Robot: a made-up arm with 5 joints.
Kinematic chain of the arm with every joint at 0, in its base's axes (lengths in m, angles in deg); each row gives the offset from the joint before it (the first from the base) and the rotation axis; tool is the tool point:
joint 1: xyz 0 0 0.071 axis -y
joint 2: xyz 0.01 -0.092 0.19 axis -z
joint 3: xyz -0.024 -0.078 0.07 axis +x
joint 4: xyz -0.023 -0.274 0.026 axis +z
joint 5: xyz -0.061 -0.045 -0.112 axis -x
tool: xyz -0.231 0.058 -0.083
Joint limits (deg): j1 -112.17..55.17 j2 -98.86..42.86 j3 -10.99..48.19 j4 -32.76..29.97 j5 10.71..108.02
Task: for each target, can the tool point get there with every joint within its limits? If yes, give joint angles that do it. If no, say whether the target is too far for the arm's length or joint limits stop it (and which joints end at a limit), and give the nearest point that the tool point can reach.
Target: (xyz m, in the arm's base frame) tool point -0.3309 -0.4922 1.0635
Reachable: no: too far | nearest point -0.2022 -0.4000 0.6775 | short by 0.417 m
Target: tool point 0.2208 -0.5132 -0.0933
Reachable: yes | joints -18.26 -72.28 30.49 5.95 84.25
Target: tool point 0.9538 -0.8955 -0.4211
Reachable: no: too far | nearest point 0.5176 -0.5242 -0.1960 | short by 0.616 m
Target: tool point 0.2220 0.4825 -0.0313
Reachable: no: joint limits stop it (at a limit: joint 1, joint 2, joint 3, joint 4, joint 5) | nearest point 0.1325 0.0904 0.2571 | short by 0.495 m
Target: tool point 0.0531 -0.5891 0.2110
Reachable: yes | joints 12.59 -53.75 -6.43 -23.46 73.87
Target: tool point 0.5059 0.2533 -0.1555
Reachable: no: joint limits stop it (at a limit: joint 2, joint 4, joint 5) | nearest point 0.5678 -0.2285 -0.1832 | short by 0.487 m
